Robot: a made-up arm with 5 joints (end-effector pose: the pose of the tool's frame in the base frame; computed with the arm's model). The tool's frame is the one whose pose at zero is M.
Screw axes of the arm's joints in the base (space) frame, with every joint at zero. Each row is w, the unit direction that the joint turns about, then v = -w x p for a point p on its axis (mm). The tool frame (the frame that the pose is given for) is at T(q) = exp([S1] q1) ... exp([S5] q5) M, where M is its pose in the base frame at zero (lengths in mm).
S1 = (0, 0, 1, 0, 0, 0)
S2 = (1, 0, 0, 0, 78.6, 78.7)
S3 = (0, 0, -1, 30.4, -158.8, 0)
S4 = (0, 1, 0, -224.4, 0, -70.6)
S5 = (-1, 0, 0, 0, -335.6, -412.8)
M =
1 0 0 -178.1
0 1 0 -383.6
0 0 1 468.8
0 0 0 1
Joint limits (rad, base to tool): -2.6..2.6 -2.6..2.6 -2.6..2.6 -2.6..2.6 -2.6..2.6
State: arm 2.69 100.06 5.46 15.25 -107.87
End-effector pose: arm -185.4 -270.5 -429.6 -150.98 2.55 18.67
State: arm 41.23 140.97 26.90 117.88 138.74
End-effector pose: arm -135.9 -125.6 -296.2 -59.96 -55.07 177.98
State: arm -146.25 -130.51 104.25 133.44 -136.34
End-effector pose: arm 614.5 313.6 -42.4 147.13 2.01 133.50
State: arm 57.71 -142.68 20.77 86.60 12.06
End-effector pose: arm -306.7 219.6 89.8 -85.60 -53.77 -26.91
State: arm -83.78 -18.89 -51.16 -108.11 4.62
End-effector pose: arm -319.8 -75.4 130.0 -109.62 -77.87 74.25
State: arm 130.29 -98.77 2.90 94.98 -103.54
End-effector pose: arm -192.4 -136.6 516.0 17.19 -8.49 35.26
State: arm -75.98 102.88 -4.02 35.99 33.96
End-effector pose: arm -386.4 -78.7 -225.6 64.24 -10.74 -41.22
